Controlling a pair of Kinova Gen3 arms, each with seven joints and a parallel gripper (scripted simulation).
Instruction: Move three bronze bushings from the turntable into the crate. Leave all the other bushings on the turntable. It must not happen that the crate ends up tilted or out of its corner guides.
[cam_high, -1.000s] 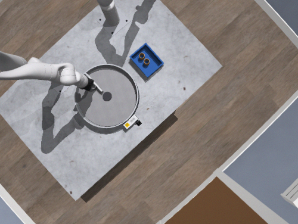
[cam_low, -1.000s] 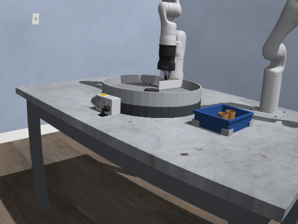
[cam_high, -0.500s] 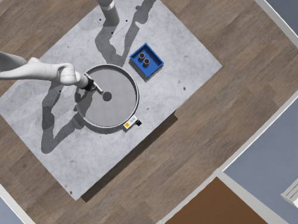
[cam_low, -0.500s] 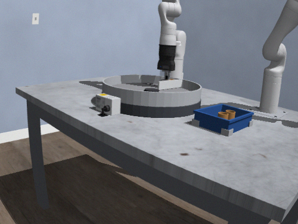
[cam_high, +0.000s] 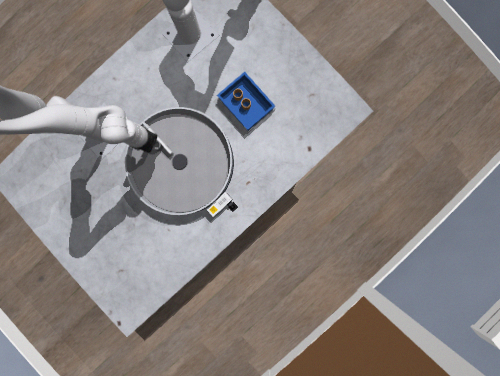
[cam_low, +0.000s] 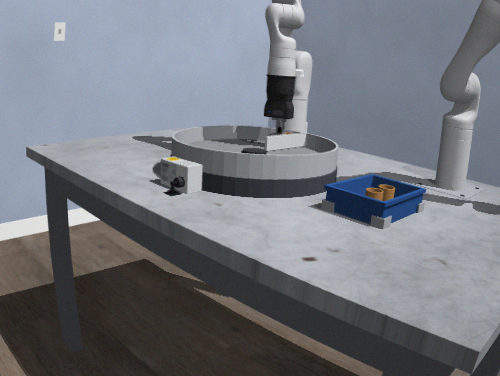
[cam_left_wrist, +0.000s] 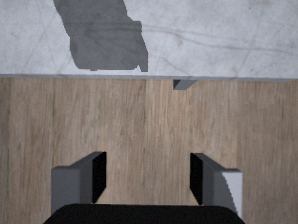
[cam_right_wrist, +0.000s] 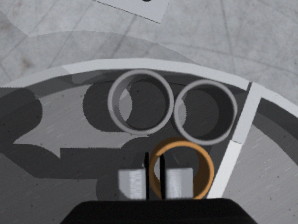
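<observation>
Now: right hand 170 mm short of the blue crate, 380 mm to the right of it and 60 mm above it. From my right hand the other things lie so: turntable: 140 mm ahead, 20 mm to the left, 40 mm below.
</observation>
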